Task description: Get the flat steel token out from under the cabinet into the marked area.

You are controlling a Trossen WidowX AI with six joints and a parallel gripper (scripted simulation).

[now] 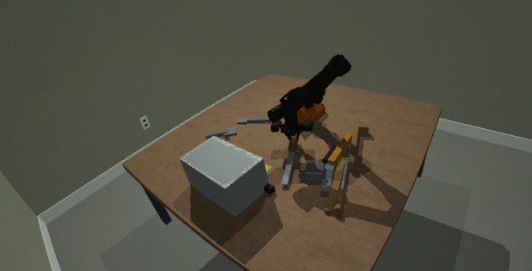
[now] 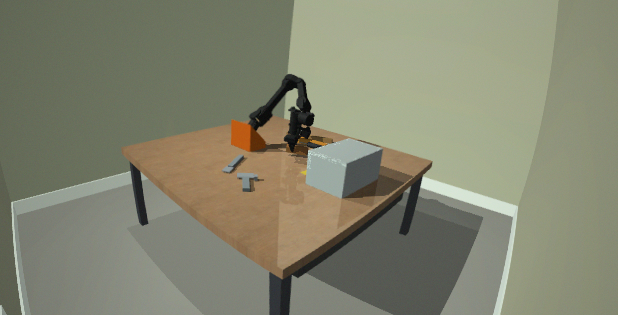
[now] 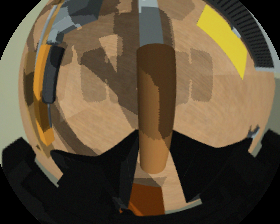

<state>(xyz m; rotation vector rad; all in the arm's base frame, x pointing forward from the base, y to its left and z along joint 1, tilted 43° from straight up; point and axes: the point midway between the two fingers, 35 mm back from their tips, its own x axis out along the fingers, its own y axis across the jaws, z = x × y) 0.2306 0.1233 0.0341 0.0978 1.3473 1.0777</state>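
Now: the grey t-piece 390 mm to the right of my gripper tip, 140 mm ahead of it and 20 mm below it. Also, from my gripper tip: grey block: 210 mm to the left, 100 mm ahead, 10 mm below; wooden stick: 310 mm to the left, 90 mm ahead, 20 mm below; orange bar: 210 mm to the left, 90 mm behind, 10 mm below.
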